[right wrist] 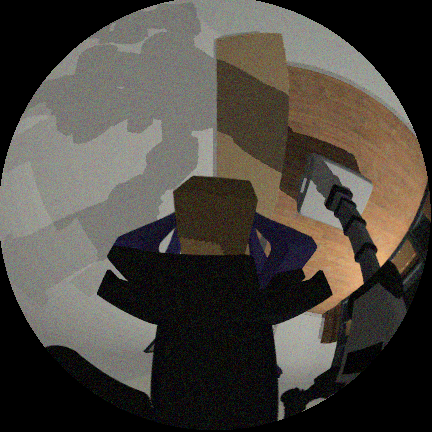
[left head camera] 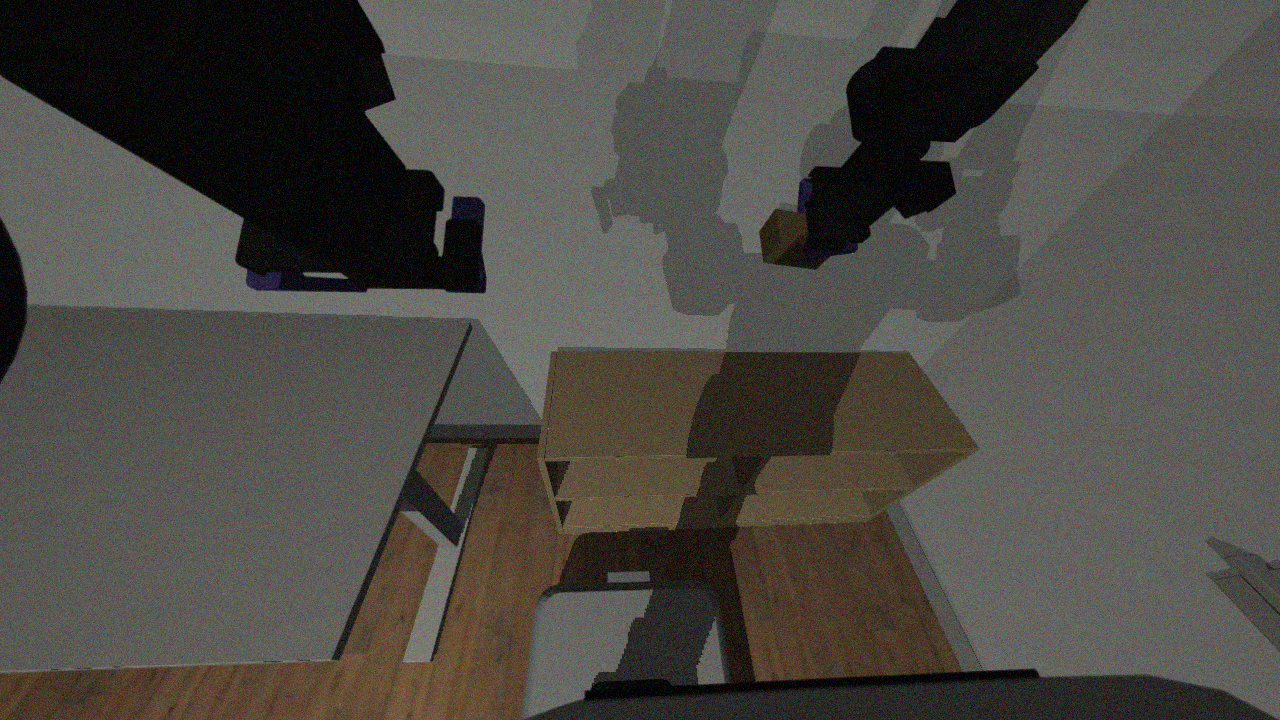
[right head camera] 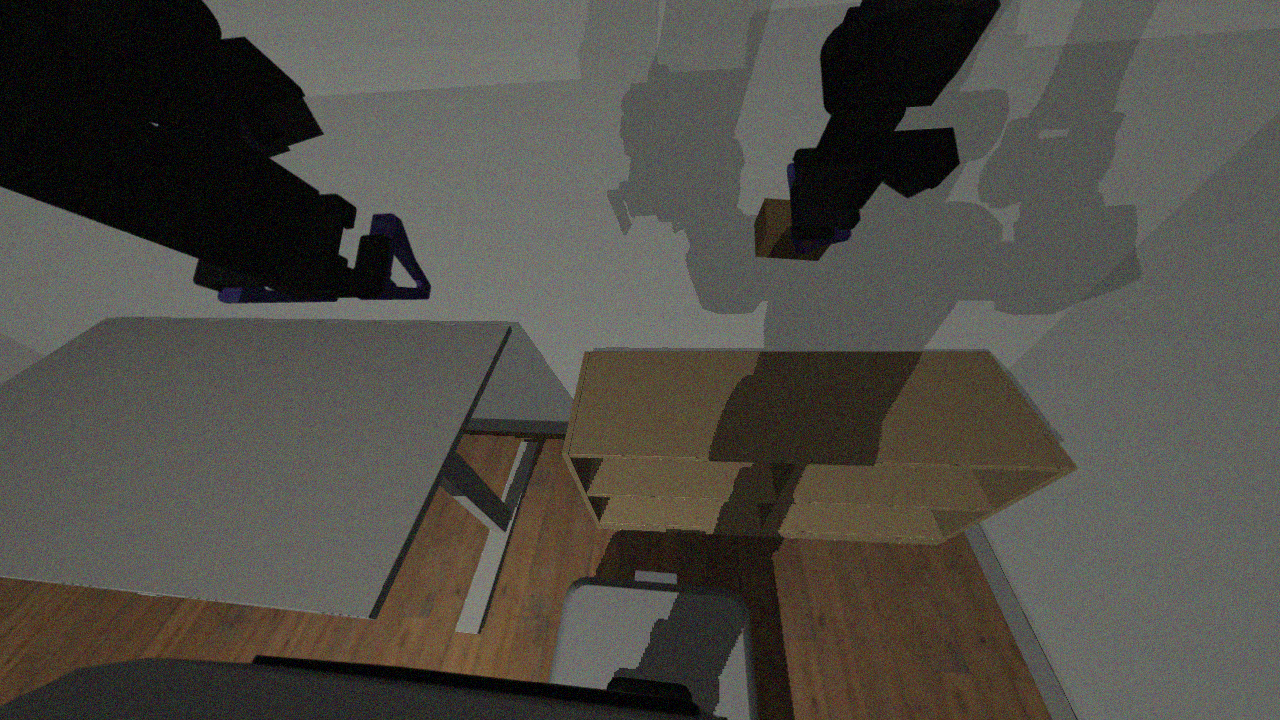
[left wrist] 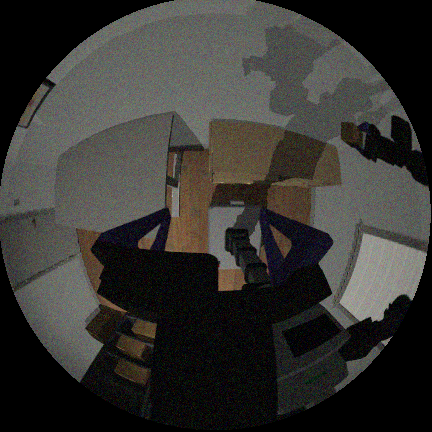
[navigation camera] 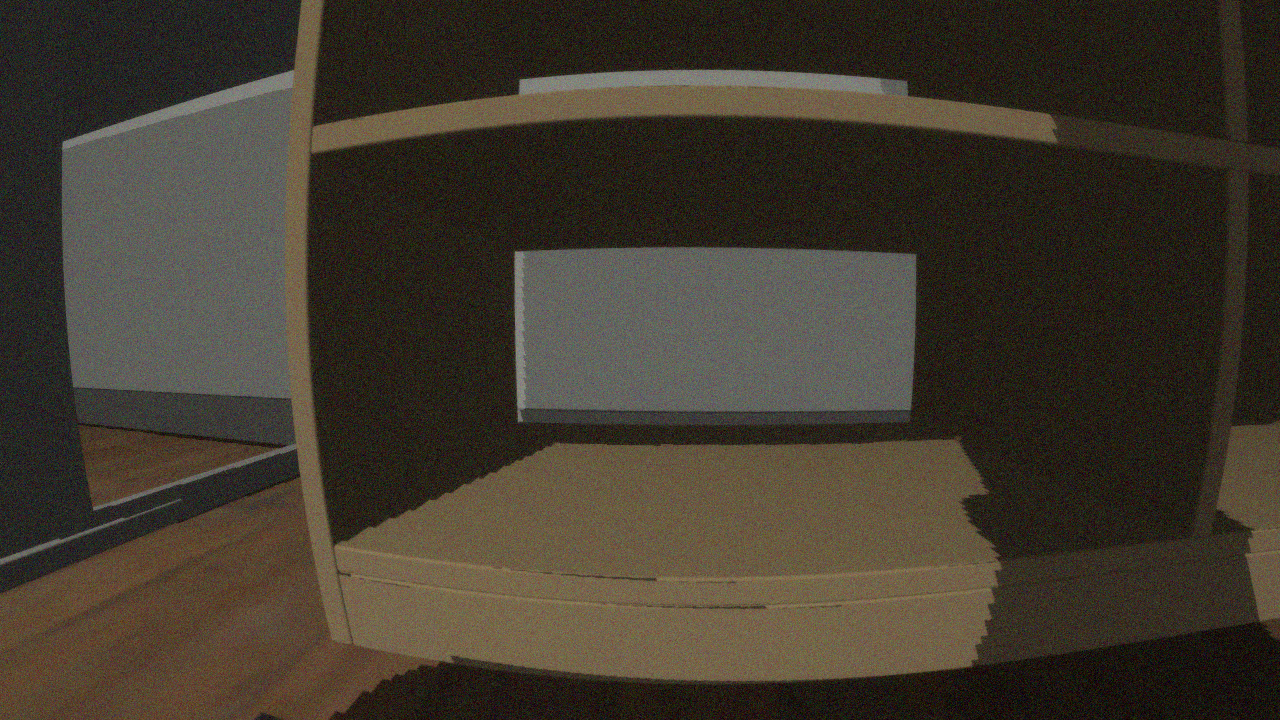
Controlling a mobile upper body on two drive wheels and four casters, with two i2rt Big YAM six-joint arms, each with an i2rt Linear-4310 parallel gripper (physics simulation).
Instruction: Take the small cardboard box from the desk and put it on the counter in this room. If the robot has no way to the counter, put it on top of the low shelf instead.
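Places are measured from the left arm's base along level axes (x down, y left, z ahead), in centimetres.
Pixels of known places: left gripper, between the fingertips: [left head camera: 425, 285] [right head camera: 382, 293] [left wrist: 214, 212]; right gripper, between the fingertips: [right wrist: 214, 213] [left head camera: 802, 242] [right head camera: 800, 232].
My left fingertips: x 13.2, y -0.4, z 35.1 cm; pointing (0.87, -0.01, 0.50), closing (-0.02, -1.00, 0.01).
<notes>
Behind a point stands the place of what it marks.
The small brown cardboard box [left head camera: 781, 236] @[x 19.1, y -40.1, z 56.4 cm] [right head camera: 771, 231] @[x 19.3, y -40.4, z 55.9 cm] [left wrist: 350, 133] @[x 19.5, y -39.8, z 57.8 cm] [right wrist: 215, 205] @[x 19.3, y -48.0, z 58.3 cm] is held in the air by my right gripper [left head camera: 811, 223] @[x 21.6, y -45.3, z 59.6 cm] [right head camera: 802, 214] @[x 21.6, y -45.3, z 59.6 cm] [left wrist: 352, 136] @[x 21.6, y -45.3, z 59.6 cm] [right wrist: 214, 213] @[x 21.6, y -45.3, z 59.6 cm], which is shut on it. In the head views they appear above the back edge of the low wooden shelf [left head camera: 626, 398] @[x 80.0, y -20.8, z 71.5 cm] [right head camera: 657, 402] @[x 80.0, y -22.3, z 70.2 cm] [left wrist: 245, 150] @[x 80.0, y -21.3, z 68.1 cm] [right wrist: 252, 112] @[x 80.0, y -64.2, z 71.4 cm] [navigation camera: 671, 102] @[x 107.6, y -21.7, z 53.3 cm]; the box does not touch its top. My left gripper [left head camera: 366, 275] [right head camera: 322, 288] [left wrist: 214, 212] @[x 13.2, y -0.4, z 35.1 cm] is open and empty, appearing above the far edge of the desk [left head camera: 223, 483] @[x 69.0, y 59.2, z 42.3 cm] [right head camera: 250, 447] @[x 69.0, y 77.0, z 45.3 cm] [left wrist: 115, 170] @[x 69.0, y 62.4, z 55.9 cm]. I cannot make out a counter.
The shelf front is close ahead in the navigation camera. The desk's metal leg [left head camera: 438, 573] [right head camera: 487, 573] stands left of the shelf. A grey wall [left head camera: 537, 197] @[x 33.3, y 1.5, z 94.7 cm] is behind both. A window with blinds [left wrist: 385, 270] @[x 19.5, y -131.5, z -8.4 cm] and brown boxes [left wrist: 132, 372] @[x 27.3, y 99.7, z -168.0 cm] in a dark rack show in the left wrist view.
</notes>
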